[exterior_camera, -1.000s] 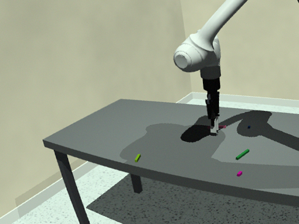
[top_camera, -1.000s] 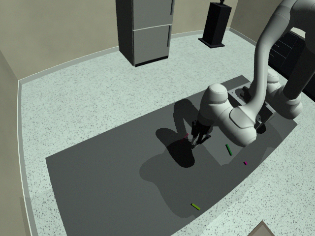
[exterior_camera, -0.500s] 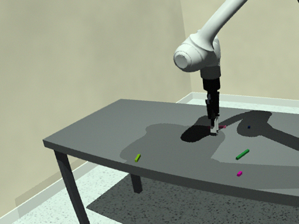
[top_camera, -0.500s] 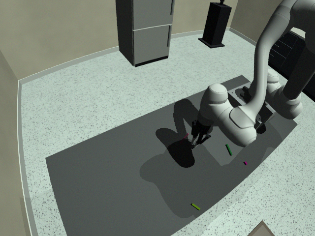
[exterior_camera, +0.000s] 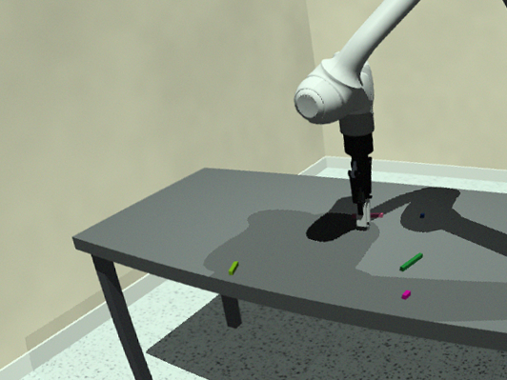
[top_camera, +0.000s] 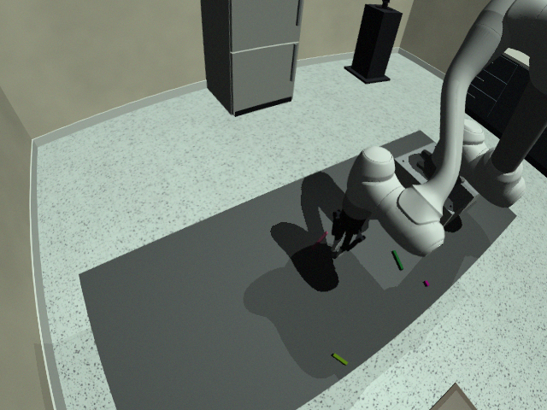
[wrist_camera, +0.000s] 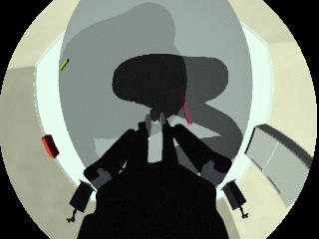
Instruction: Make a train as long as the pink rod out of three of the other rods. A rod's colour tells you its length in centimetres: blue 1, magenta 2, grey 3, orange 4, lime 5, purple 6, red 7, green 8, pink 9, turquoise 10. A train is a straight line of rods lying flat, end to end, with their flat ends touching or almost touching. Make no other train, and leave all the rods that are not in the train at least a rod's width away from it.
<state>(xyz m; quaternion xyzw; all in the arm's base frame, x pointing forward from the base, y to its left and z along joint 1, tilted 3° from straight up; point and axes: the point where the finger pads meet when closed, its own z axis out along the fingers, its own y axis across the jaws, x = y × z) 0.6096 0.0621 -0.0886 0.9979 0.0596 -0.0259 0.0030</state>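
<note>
Now: the grey rod 4 cm below my hand. Also, from my hand: blue rod 13 cm behind, 12 cm to the right, 4 cm below; then pink rod 7 cm to the right, 4 cm below, 2 cm ahead; then green rod 20 cm behind, 14 cm to the left, 4 cm below.
</note>
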